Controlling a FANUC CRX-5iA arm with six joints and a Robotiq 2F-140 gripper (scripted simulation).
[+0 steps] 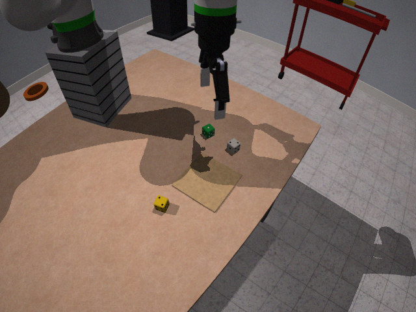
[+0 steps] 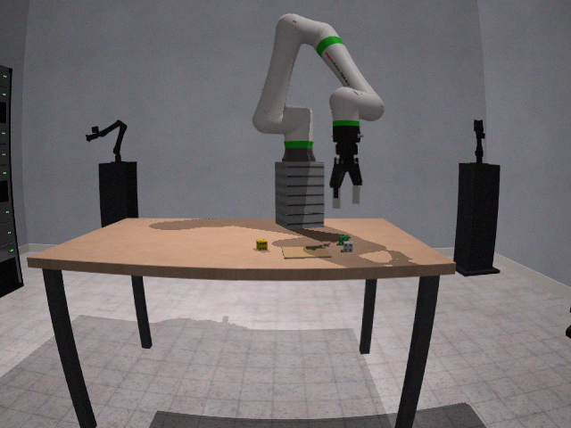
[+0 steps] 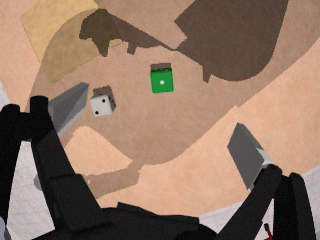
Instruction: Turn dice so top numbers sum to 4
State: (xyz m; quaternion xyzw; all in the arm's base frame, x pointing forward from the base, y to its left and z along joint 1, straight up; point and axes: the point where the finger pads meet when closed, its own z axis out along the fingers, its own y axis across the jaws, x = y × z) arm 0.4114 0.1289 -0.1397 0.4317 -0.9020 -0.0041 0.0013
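Now: hand 130 mm above the green die and 10 mm to the left of it. The rest, counted from my hand: white die: 130 mm below, 90 mm ahead, 10 mm to the right; then yellow die: 290 mm to the right, 130 mm below, 50 mm ahead; then tan mat: 150 mm to the right, 140 mm below, 100 mm ahead.
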